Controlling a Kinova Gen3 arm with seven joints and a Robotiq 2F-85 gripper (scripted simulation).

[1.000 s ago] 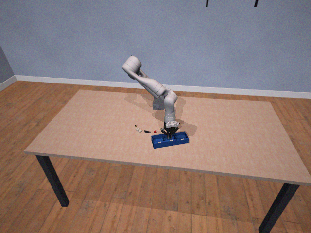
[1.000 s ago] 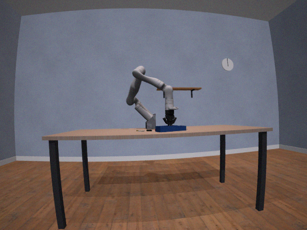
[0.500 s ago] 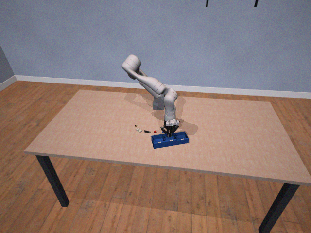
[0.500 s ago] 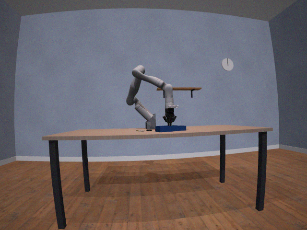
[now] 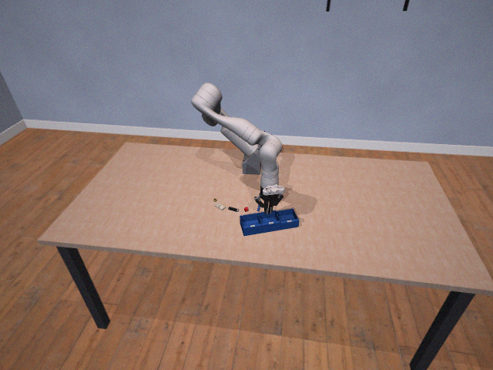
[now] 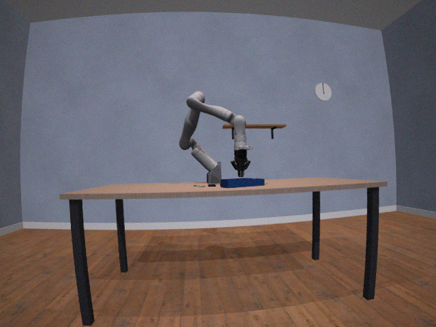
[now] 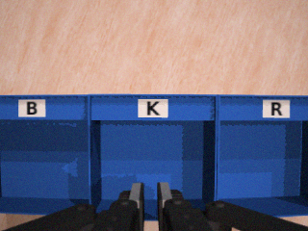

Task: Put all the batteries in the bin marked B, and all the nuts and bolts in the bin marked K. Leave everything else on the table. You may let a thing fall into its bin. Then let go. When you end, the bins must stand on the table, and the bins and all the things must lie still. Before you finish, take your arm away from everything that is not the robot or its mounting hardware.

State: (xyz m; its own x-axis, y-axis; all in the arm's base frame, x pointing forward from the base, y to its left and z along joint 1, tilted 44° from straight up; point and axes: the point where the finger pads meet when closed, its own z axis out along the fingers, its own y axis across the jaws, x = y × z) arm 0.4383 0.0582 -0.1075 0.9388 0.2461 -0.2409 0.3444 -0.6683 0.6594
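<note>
The blue bin lies 50 mm below my hand, 20 mm ahead of it and 10 mm to the left of it. Round my hand: red die (110 mm to the right, 70 mm below, 70 mm behind); grey nut (70 mm below, 60 mm behind, 10 mm to the left); blue battery (90 mm behind, 70 mm below, 50 mm to the right).
</note>
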